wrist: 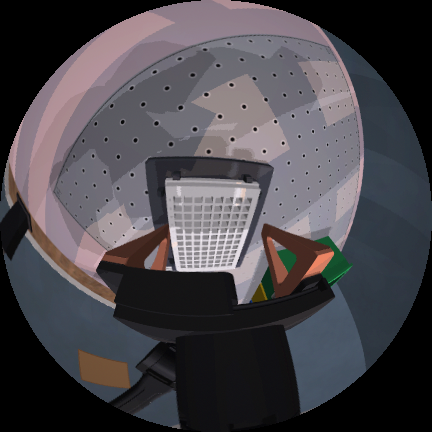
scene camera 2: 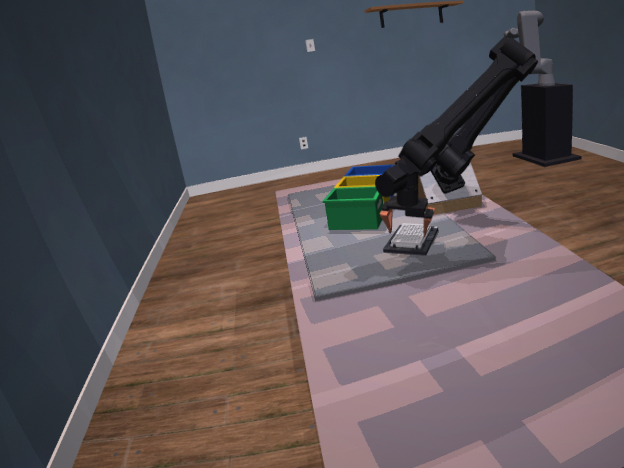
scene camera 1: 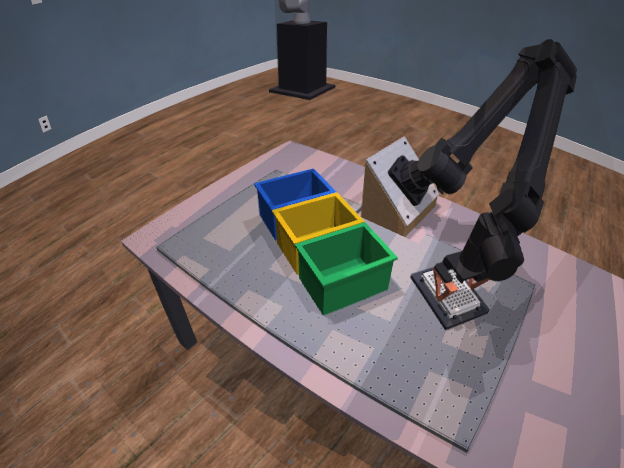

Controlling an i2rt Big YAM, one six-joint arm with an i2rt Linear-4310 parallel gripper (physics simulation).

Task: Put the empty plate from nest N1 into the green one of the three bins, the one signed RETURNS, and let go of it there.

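Frame: origin at the arm's base, x ahead, y left, z up, level; centimetres.
Seen in the pictures: gripper, fingertip midpoint: [wrist: 216, 228] [scene camera 2: 407, 234] [scene camera 1: 454, 293]; arm's base, origin of the base link: [scene camera 2: 446, 175] [scene camera 1: 406, 181].
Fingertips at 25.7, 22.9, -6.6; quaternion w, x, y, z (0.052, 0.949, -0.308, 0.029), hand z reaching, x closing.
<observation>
Pixels of each thing's middle, then the offset from my fingertips to it, as dx, dy, dz. "spot": a spot on its surface instead. Level surfaces: height alone.
- white gridded plate, body centre: [wrist: 208, 235] [scene camera 1: 450, 290] [scene camera 2: 411, 235] -1.6, -1.1, -1.0
- dark nest, body centre: [wrist: 206, 231] [scene camera 1: 450, 292] [scene camera 2: 411, 237] -1.7, -1.1, -1.9
- blue bin, surface spot: [scene camera 1: 265, 214] spot: +0.6, -50.1, +0.9
- perforated grey board, its level: dz -2.9
The white gridded plate [scene camera 1: 462, 300] [scene camera 2: 409, 235] [wrist: 210, 220] lies flat in the dark nest [scene camera 1: 466, 316] [scene camera 2: 429, 243] [wrist: 210, 167]. My gripper [scene camera 1: 456, 292] [scene camera 2: 408, 232] [wrist: 216, 228] is open, pointing down, with its orange fingers on either side of the plate's near half in the wrist view. The left finger appears closer to the plate's edge than the right; exact tip height and contact are unclear. The green bin [scene camera 1: 347, 289] [scene camera 2: 352, 214] [wrist: 337, 265] stands upright beside the nest, at the near end of the bin row. I cannot read a RETURNS sign or N1 label.
The yellow bin [scene camera 1: 288, 249] [scene camera 2: 355, 179] [wrist: 259, 294] stands beside the green bin, and the blue bin [scene camera 1: 265, 214] [scene camera 2: 370, 169] beyond it. The arm's slanted base mount [scene camera 1: 381, 201] [scene camera 2: 456, 203] stands behind the bins and nest. All stand on a perforated grey board [scene camera 1: 403, 382] [scene camera 2: 342, 279].
</observation>
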